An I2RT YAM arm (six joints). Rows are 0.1 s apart.
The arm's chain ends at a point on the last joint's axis. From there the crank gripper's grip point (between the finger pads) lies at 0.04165 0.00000 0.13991 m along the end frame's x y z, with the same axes.
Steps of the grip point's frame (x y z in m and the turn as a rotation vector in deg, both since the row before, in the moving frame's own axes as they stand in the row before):
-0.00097 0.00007 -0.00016 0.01 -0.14 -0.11
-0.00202 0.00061 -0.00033 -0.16 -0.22 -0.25
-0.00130 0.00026 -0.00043 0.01 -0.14 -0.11
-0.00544 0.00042 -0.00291 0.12 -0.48 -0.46
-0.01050 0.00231 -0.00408 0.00 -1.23 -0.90
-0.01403 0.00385 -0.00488 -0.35 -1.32 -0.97
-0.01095 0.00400 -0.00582 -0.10 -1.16 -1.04
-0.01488 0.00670 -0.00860 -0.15 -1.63 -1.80
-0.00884 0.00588 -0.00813 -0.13 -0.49 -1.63
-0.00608 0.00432 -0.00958 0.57 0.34 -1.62
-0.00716 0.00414 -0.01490 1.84 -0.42 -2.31
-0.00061 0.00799 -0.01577 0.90 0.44 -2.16
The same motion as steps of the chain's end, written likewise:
-0.00063 0.00017 -0.00026 0.01 -0.14 -0.11
-0.00148 0.00040 -0.00049 -0.16 -0.22 -0.25
-0.00096 0.00036 -0.00053 0.01 -0.14 -0.11
-0.00426 0.00104 -0.00325 0.12 -0.48 -0.46
-0.00748 0.00294 -0.00494 0.00 -1.23 -0.90
-0.01080 0.00367 -0.00580 -0.35 -1.32 -0.97
-0.00810 0.00449 -0.00663 -0.10 -1.16 -1.04
-0.01087 0.00758 -0.00973 -0.15 -1.63 -1.80
-0.00763 0.00673 -0.00848 -0.13 -0.49 -1.63
-0.00687 0.00690 -0.00932 0.57 0.34 -1.62
-0.00601 0.01029 -0.01510 1.84 -0.42 -2.31
-0.00161 0.01177 -0.01542 0.90 0.44 -2.16

